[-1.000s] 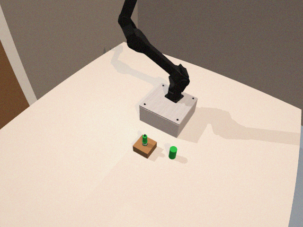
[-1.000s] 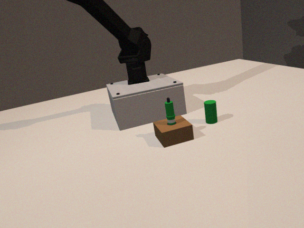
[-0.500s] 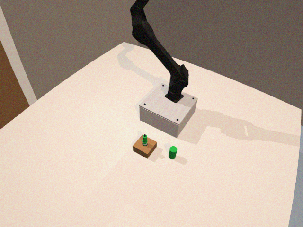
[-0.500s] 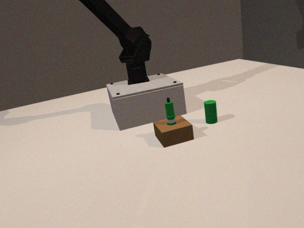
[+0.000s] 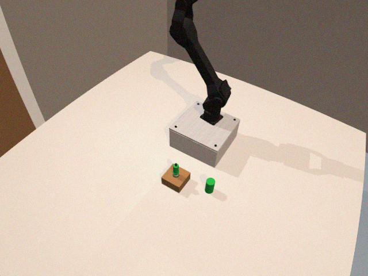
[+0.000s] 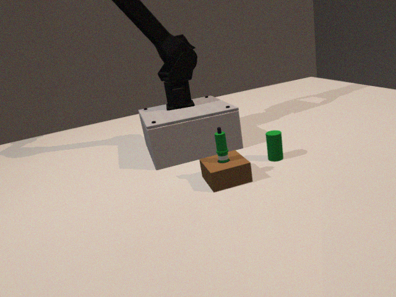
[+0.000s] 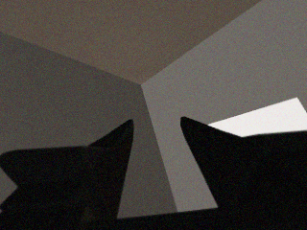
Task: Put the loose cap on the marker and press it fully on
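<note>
Now: the green cap 780 mm below my gripper tip, 350 mm ahead of it and 50 mm to the left of it. Round my gripper tip: brown holder block: 790 mm below, 390 mm ahead, 50 mm to the right.
</note>
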